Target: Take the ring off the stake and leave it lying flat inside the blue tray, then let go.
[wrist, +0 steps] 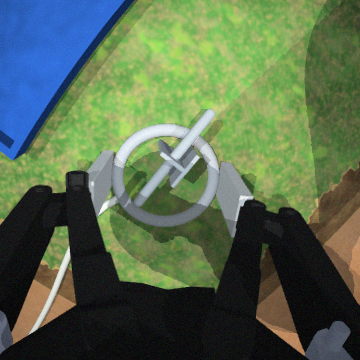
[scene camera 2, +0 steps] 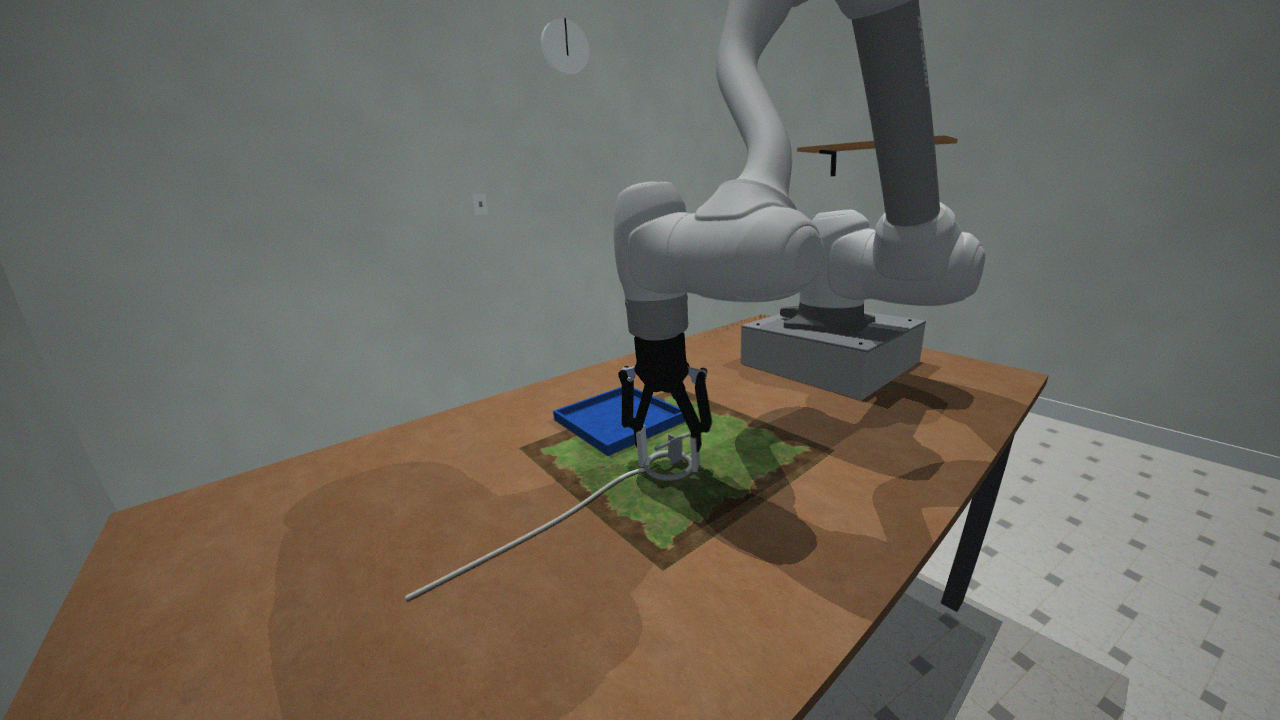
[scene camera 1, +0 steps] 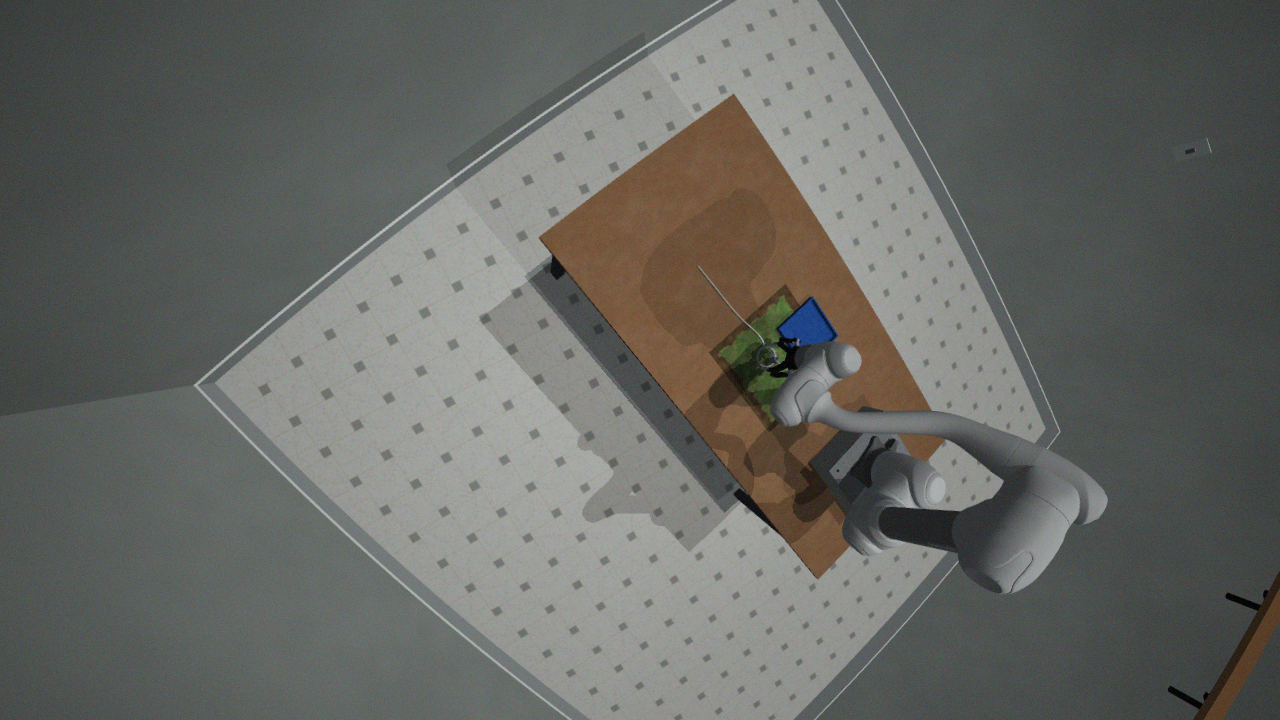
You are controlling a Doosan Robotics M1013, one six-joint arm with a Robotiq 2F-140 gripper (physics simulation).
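Places are measured from the arm's base along level axes (x back, y right, z up), in centimetres.
Pixels of known places: gripper, fingertip midpoint: (scene camera 2: 669, 465) (scene camera 1: 766, 357); arm's base at its link origin: (scene camera 2: 830, 324) (scene camera 1: 874, 466).
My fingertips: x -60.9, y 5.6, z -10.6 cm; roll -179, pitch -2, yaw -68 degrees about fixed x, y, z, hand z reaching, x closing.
Observation:
For each thing: its top centre in the pictures, then the offset to it from my fingertips. Level surfaces: height alone.
- grey ring at its top centre: (wrist: 165, 179) (scene camera 2: 668, 462) (scene camera 1: 766, 356) dx -0.3, dy -0.1, dz +0.8 cm
- grey stake at its top centre: (wrist: 172, 164) (scene camera 2: 672, 435) dx +1.9, dy +0.7, dz +4.5 cm
- blue tray at its top centre: (scene camera 2: 618, 410) (scene camera 1: 809, 332) dx +7.6, dy +18.2, dz +2.0 cm
- patterned green mat at its surface level: dz -0.1 cm
- wooden table at its surface level: dz -0.2 cm
The grey ring (scene camera 1: 757, 356) (scene camera 2: 668, 476) (wrist: 165, 220) sits level around the grey stake (scene camera 2: 675, 449) (wrist: 175, 164), low over the green mat. The stake has a slanting crossbar at its top. My gripper (scene camera 1: 769, 357) (scene camera 2: 668, 454) (wrist: 165, 172) points down and is shut on the ring, with one grey fingertip against each outer side and the stake between them. The blue tray (scene camera 1: 807, 324) (scene camera 2: 590, 419) (wrist: 50, 60) lies beside the ring, at the upper left in the wrist view. Its visible floor holds no ring. Small contact gaps are hard to judge.
The patterned green mat (scene camera 1: 768, 317) (scene camera 2: 662, 532) (wrist: 225, 65) lies on the wooden table (scene camera 1: 680, 170) (scene camera 2: 429, 519). A pale cord (scene camera 1: 729, 302) (scene camera 2: 528, 535) (wrist: 57, 280) runs from near the ring across the table. The grey robot base (scene camera 2: 805, 358) stands on the table.

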